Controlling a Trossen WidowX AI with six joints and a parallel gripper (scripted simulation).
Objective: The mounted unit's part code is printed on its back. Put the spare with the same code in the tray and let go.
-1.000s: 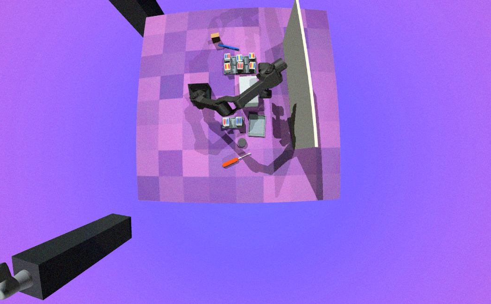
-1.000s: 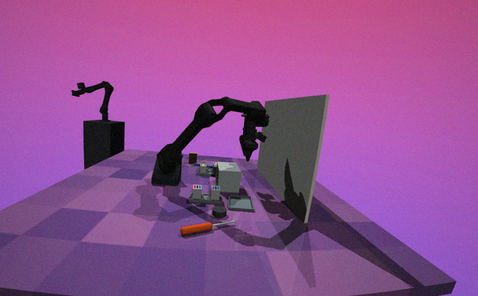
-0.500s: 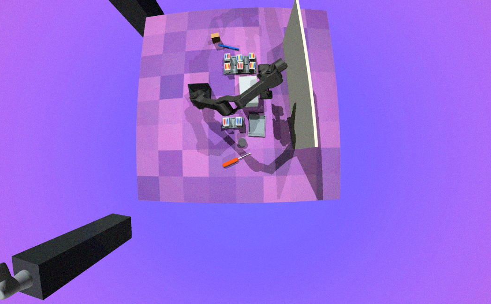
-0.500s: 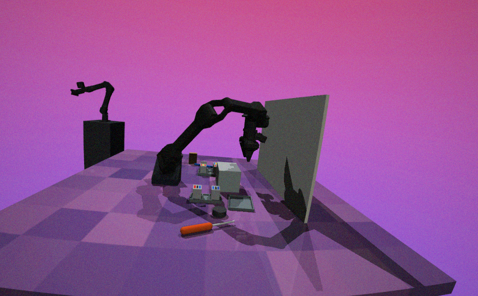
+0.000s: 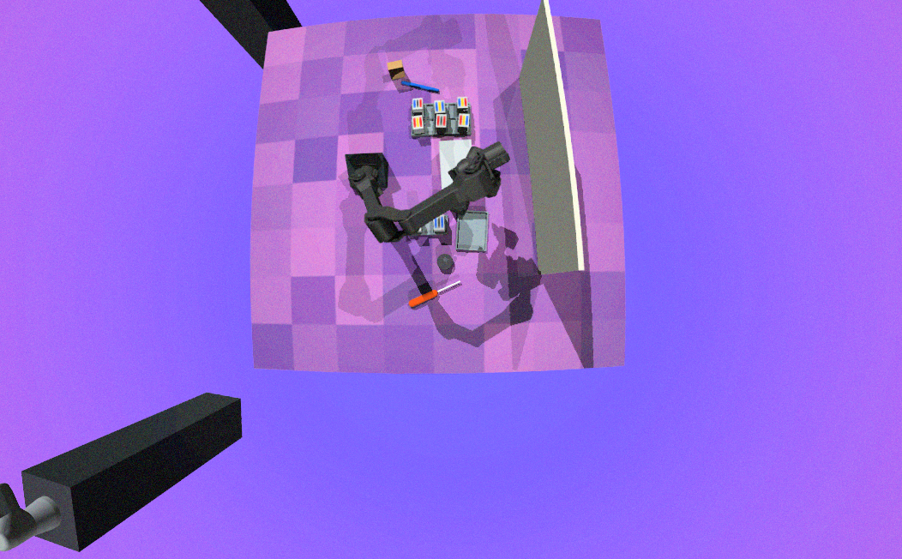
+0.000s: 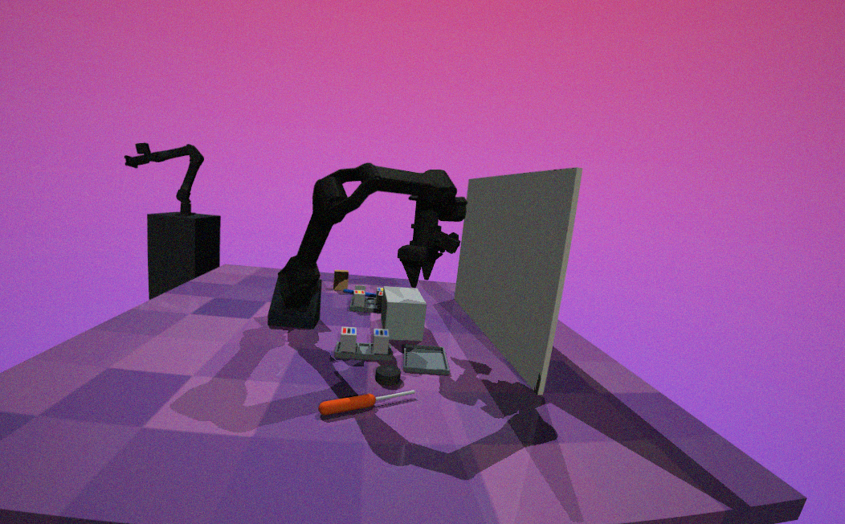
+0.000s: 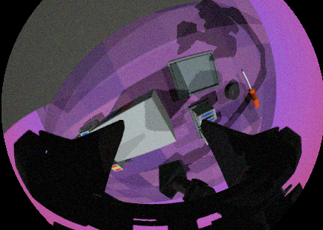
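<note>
Right now my gripper tip is 12 cm past the low grey rack, 10 cm to the left of it and 15 cm above it. Also, from my gripper tip: dark puck (6 cm behind, 21 cm to the right, 14 cm below); then tall grey panel (21 cm ahead, 11 cm to the left, 7 cm above); then grey tray (2 cm ahead, 11 cm to the right, 15 cm below).
</note>
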